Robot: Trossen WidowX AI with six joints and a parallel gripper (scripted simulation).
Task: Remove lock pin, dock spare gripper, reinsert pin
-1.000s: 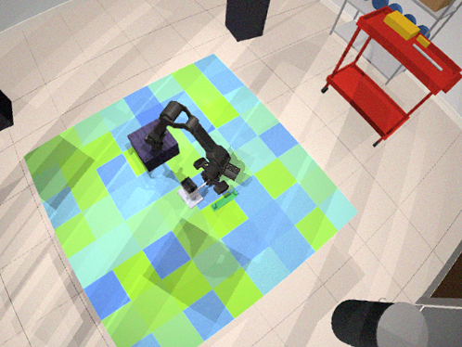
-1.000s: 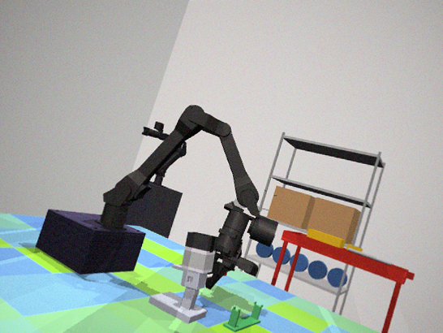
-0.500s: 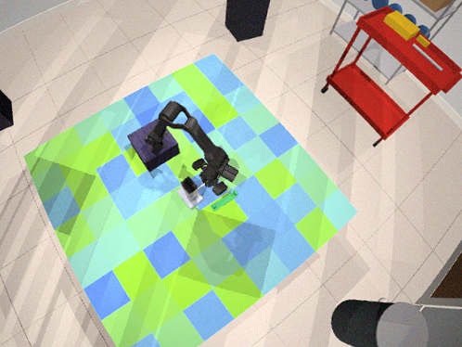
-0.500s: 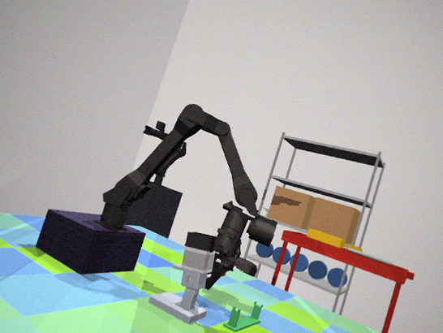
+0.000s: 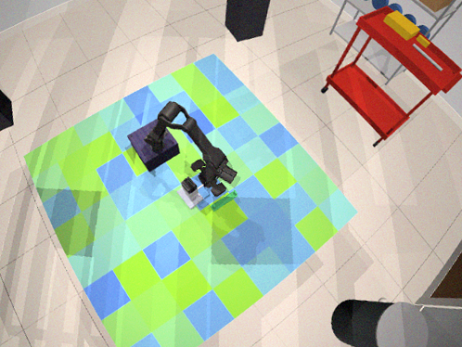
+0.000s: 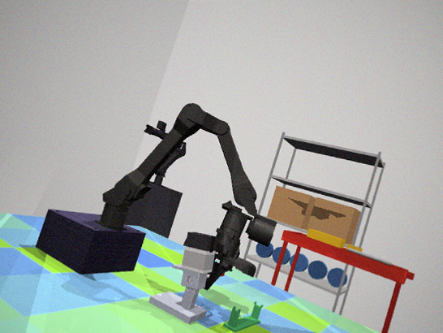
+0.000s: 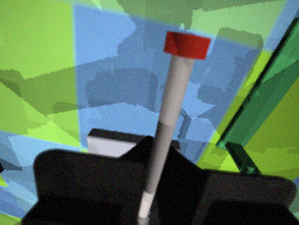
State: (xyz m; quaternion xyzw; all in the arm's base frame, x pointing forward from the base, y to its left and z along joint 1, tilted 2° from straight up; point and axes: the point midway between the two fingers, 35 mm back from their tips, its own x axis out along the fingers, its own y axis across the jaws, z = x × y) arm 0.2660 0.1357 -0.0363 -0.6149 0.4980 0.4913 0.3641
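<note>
My gripper tip is now 70 mm to the left of the grey mount and 10 mm short of it. From my gripper tip the other things lie so: spare gripper 80 mm above, 70 mm to the right, 10 mm ahead; then green cradle 90 mm ahead, 60 mm to the left, 20 mm below.
</note>
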